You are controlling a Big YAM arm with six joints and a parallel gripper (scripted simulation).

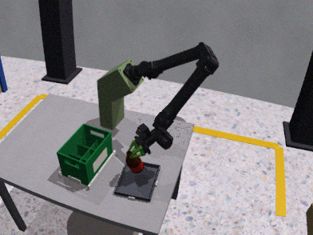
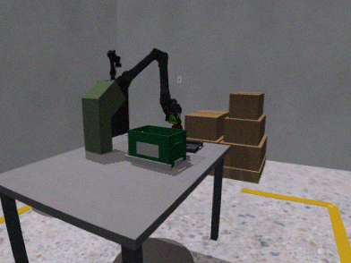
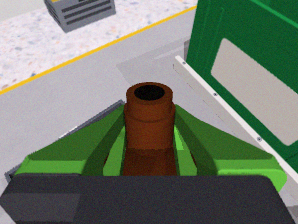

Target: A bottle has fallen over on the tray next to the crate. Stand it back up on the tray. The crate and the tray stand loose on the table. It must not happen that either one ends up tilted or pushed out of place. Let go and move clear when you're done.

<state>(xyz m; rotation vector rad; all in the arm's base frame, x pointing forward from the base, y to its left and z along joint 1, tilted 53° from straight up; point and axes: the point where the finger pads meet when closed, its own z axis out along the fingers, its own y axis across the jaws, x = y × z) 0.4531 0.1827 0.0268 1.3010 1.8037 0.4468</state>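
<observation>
Now: hand 50 mm above the brown bottle, 20 mm past it and 10 mm to the right of it. The rest, counted from my hand: green crate (260 mm to the right, 90 mm below, 10 mm behind); dark tray (160 mm below, 50 mm to the left).
</observation>
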